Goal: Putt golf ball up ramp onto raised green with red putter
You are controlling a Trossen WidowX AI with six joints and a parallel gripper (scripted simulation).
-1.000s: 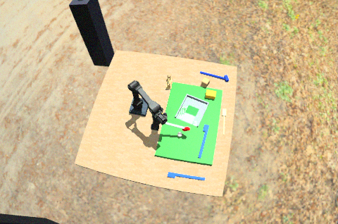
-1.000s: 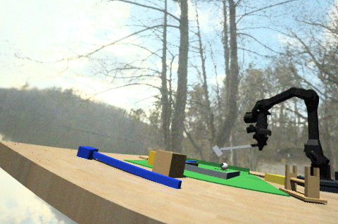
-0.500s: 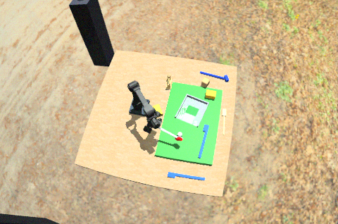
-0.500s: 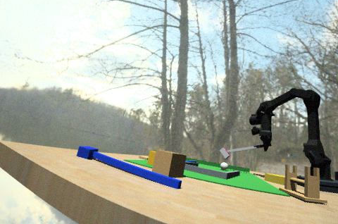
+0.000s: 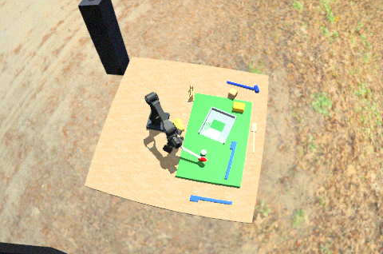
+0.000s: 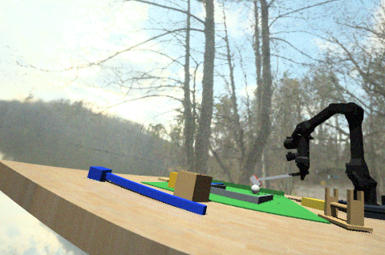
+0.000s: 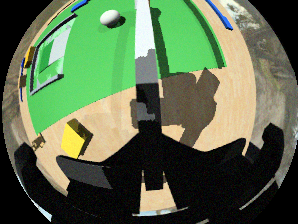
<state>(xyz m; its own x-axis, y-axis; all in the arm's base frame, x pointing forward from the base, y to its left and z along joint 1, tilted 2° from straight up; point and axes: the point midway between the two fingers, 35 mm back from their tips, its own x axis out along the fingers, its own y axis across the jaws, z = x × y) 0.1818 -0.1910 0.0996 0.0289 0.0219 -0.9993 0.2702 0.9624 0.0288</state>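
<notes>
The red putter is 11 cm ahead of my gripper tip and 3 cm to the right of it. Also, from my gripper tip: green mat 29 cm ahead, 15 cm to the left, 10 cm below; then brown block 55 cm to the left, 37 cm ahead, 7 cm below; then white golf ball 22 cm ahead, 8 cm below, 1 cm to the left.
</notes>
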